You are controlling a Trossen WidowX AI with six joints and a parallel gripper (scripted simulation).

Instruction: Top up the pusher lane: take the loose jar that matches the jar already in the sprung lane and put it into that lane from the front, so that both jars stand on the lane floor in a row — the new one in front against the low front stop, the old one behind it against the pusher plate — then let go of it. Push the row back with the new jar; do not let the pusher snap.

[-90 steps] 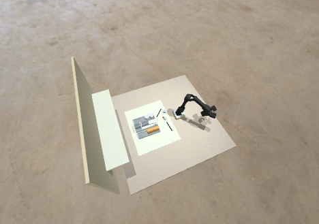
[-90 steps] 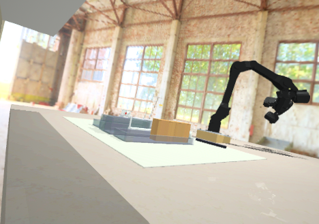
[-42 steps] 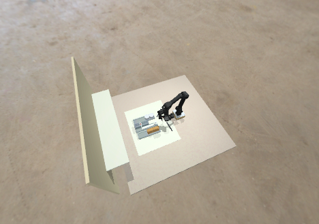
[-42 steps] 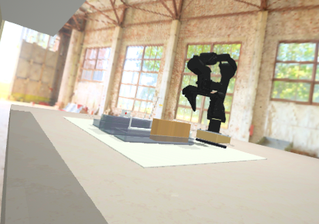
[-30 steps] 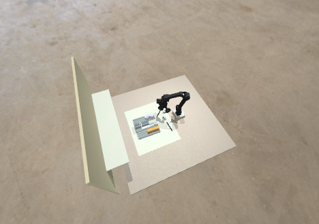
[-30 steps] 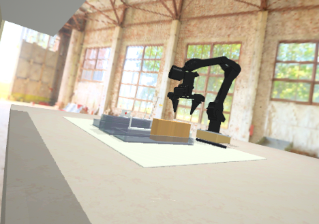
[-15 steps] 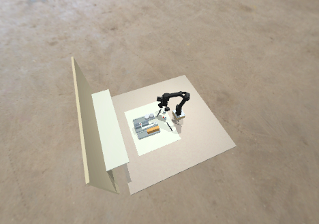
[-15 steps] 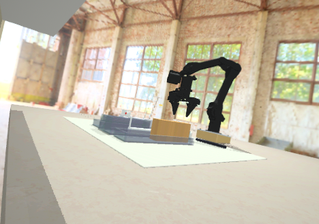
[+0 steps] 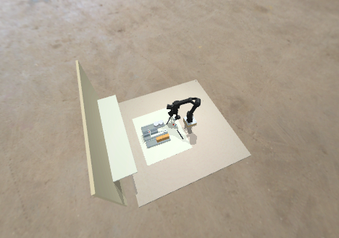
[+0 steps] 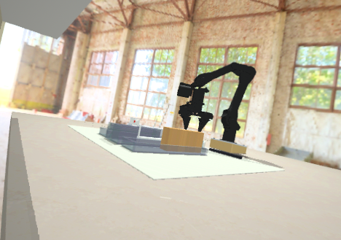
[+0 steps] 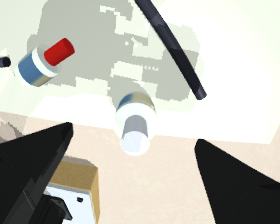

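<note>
My gripper tip is now 330 mm short of the grey lane rack, 90 mm to the right of it and 40 mm above it. The rest, counted from my gripper tip: shelf: 700 mm ahead, 310 mm above, 90 mm to the left.
</note>
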